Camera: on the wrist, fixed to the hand. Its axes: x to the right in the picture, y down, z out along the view.
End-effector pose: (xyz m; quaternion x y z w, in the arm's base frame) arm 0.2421 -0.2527 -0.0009 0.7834 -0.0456 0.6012 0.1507
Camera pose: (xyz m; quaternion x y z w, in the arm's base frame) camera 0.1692 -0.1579 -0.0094 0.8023 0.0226 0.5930 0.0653
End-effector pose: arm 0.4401 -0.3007 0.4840 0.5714 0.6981 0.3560 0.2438
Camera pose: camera 0.3287 -0.3450 0.4846 0.5959 0.7327 0.2692 0.1887
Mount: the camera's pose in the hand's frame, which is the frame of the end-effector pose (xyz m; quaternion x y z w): -0.0176 -0.0732 -0.0933 0.1104 -0.0114 -0.0042 0.9938
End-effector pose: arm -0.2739 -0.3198 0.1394 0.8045 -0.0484 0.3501 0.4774
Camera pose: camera -0.3052 -0.2100 0.1028 0.8564 -0.0115 0.3421 0.3865
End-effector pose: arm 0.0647 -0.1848 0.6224 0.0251 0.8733 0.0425 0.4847
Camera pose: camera -0.0054 -0.2638 0.6792 0.0753 0.8672 -0.0565 0.4891
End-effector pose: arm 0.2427 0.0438 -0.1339 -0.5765 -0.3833 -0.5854 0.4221
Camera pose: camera 0.1410 -0.0169 -0.1526 -0.5314 -0.4528 -0.5346 0.4763
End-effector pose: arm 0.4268 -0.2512 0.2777 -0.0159 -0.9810 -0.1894 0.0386
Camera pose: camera 0.4475 -0.3542 0.3355 -0.0096 -0.9964 -0.0799 0.0281
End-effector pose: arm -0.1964 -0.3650 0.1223 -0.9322 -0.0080 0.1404 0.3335
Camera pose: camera -0.1826 -0.3678 0.2414 -0.8880 -0.0002 0.1496 0.4349
